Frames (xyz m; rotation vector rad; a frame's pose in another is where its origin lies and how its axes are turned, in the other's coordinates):
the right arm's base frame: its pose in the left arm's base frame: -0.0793 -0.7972 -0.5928 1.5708 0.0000 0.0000
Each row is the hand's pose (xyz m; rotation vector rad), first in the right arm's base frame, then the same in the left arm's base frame.
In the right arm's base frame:
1: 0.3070 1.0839 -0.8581 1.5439 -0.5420 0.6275
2: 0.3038 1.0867 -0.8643 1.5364 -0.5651 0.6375
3: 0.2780 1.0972 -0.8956 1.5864 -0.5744 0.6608
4: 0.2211 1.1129 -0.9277 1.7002 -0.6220 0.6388
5: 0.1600 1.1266 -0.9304 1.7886 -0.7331 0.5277
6: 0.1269 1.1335 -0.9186 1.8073 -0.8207 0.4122
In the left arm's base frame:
1: 0.2277 0.0609 0.4911 -2.8780 1.1205 -0.0819
2: 0.2245 0.0671 0.4939 -2.8688 1.1525 -0.0694
3: 0.1987 0.0984 0.5044 -2.8105 1.1546 -0.0808
4: 0.1418 0.1305 0.5201 -2.7037 1.1197 -0.0149
5: 0.0807 0.1332 0.5338 -2.6209 1.0764 0.1754
6: 0.0476 0.1214 0.5407 -2.5952 1.0421 0.3453

